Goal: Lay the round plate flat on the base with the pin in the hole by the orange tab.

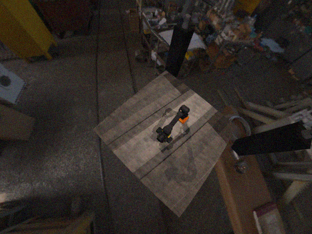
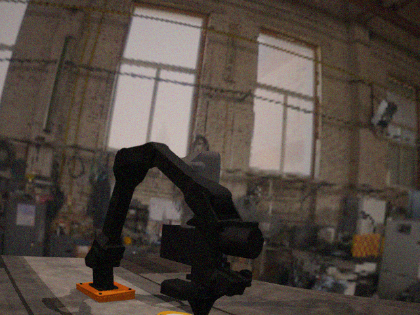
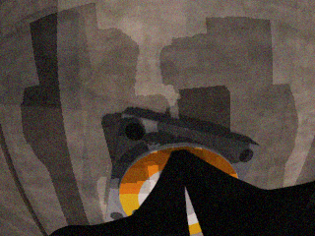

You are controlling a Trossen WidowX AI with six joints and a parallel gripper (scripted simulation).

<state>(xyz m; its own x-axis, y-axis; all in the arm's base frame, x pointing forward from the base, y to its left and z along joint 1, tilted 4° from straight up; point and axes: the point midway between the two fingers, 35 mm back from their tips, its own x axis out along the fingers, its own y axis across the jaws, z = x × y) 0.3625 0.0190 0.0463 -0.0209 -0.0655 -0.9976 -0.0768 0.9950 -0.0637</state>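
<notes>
My gripper tip is now 3 cm past the round plate, 1 cm to the left of it and 1 cm above it. From my gripper tip the other things lie so: dark grey base: 5 cm behind, 2 cm below.
</notes>
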